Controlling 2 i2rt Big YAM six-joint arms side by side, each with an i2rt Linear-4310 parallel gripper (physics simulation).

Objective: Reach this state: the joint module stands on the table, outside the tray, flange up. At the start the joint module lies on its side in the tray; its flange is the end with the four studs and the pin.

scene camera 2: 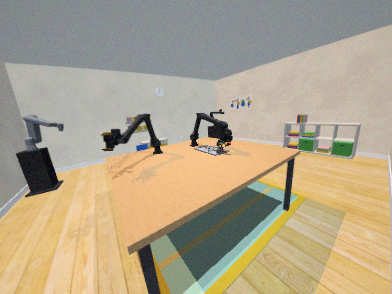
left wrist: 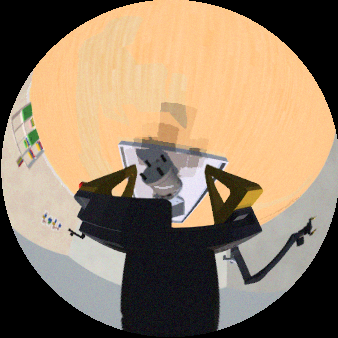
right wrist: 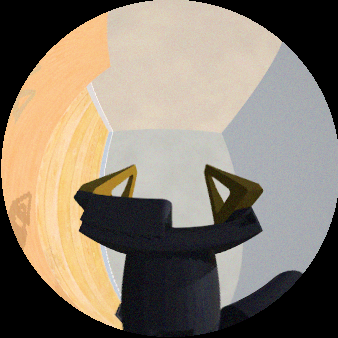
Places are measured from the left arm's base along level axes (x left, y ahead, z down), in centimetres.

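Pixels of known places: left gripper, fingertip midpoint: (scene camera 2: 223, 147) (left wrist: 170, 167); right gripper, fingertip midpoint: (scene camera 2: 101, 142) (right wrist: 170, 167); left arm's base, link origin: (scene camera 2: 194, 145); right arm's base, link origin: (scene camera 2: 158, 153).
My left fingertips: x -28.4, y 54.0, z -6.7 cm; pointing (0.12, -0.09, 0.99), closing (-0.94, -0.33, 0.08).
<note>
For each thing: its top centre in the pictures, then the offset to it from my left fingertips. Level surfaces: height alone.
- grey joint module, top centre: (left wrist: 158, 190) dx +3.9, dy -4.6, dz +0.0 cm
- white tray, top centre: (left wrist: 164, 203) (scene camera 2: 210, 149) dx +9.5, dy -19.5, dz +5.1 cm
- wooden table, surface height: dz +6.7 cm
- small red object, top centre: (scene camera 2: 227, 143) dx +38.2, dy -6.2, dz +3.3 cm
The grey joint module (left wrist: 167, 181) lies in the white tray (left wrist: 192, 186) (scene camera 2: 200, 148) in the left wrist view, its studded flange end toward the picture's upper left. Its exact tilt is hard to tell. In scene camera 2 it is too small to make out clearly. My left gripper (left wrist: 170, 167) (scene camera 2: 223, 144) is open above the tray, and the module shows between and beyond its spread fingers, not gripped. My right gripper (right wrist: 170, 167) (scene camera 2: 103, 141) is open and empty, raised near the left end of the table, far from the tray.
The wooden table (scene camera 2: 200, 175) extends around the tray. A small red object (scene camera 2: 229, 143) (left wrist: 81, 185) shows beside the left gripper. A grey robot arm on a black pedestal (scene camera 2: 39, 170) stands left of the table. A white shelf unit (scene camera 2: 322, 124) stands at the right.
</note>
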